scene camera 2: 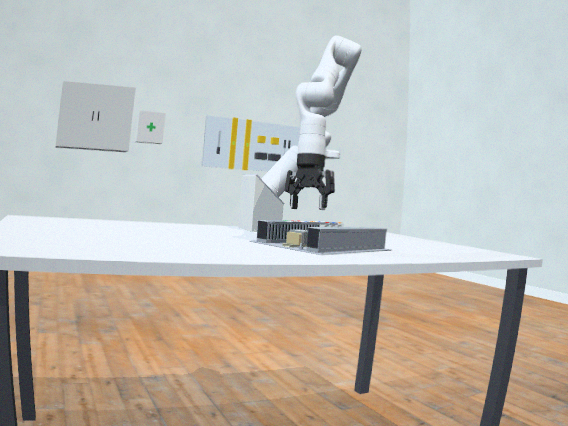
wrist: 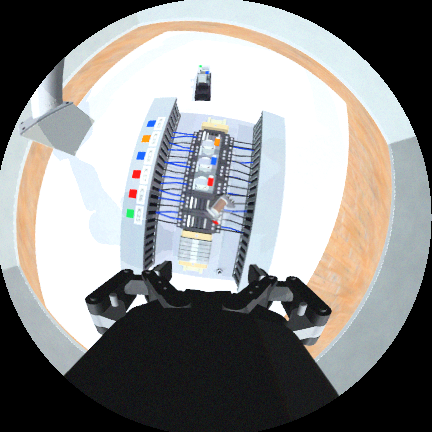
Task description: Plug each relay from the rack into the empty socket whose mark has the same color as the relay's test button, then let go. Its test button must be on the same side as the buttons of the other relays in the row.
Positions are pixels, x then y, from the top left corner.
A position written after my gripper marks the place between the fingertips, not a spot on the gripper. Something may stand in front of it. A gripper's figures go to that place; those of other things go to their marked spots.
Labels:
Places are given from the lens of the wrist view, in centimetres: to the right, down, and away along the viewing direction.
my gripper (wrist: 209, 271): 0, 6, 15
grey panel (wrist: 224, 245): 2, 5, 25

